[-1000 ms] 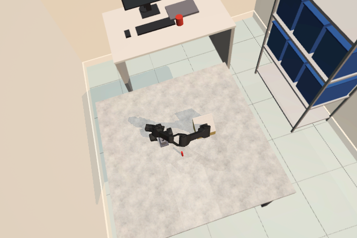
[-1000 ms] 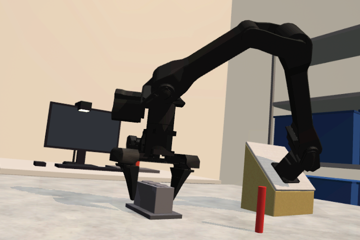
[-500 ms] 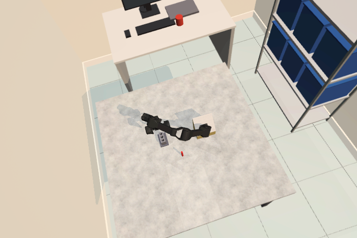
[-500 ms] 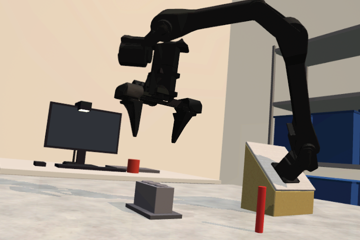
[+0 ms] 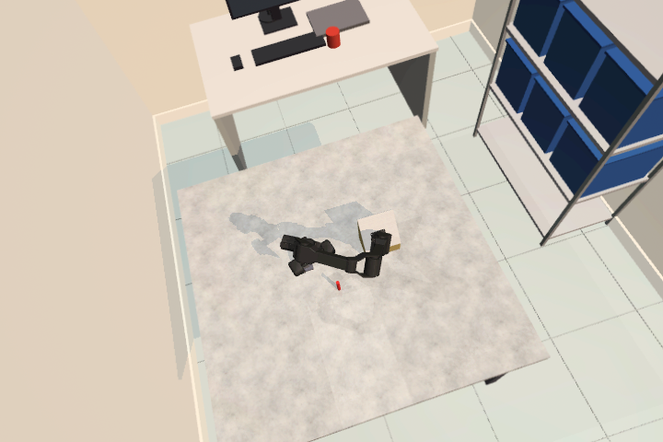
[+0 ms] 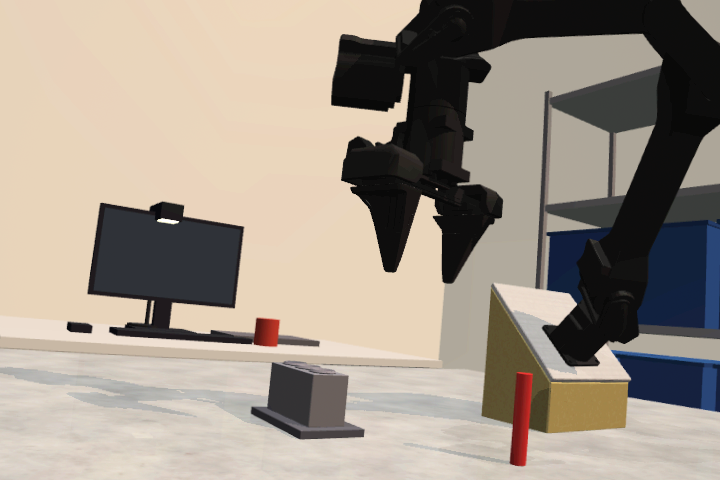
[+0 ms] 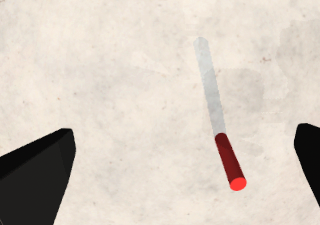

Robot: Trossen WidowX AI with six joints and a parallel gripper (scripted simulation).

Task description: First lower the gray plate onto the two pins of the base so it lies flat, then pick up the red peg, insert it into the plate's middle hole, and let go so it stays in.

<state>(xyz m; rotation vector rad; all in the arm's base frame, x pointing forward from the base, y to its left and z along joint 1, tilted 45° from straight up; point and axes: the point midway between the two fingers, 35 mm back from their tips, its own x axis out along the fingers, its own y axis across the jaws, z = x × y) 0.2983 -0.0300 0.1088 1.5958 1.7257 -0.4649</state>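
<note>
Right now the red peg is 120 mm below my gripper tip, 70 mm to the left of it and 70 mm behind it. From my gripper tip the other things lie so: base: 150 mm below, 120 mm to the right, 40 mm ahead; then gray plate: 120 mm to the right, 110 mm below, 40 mm ahead.
</note>
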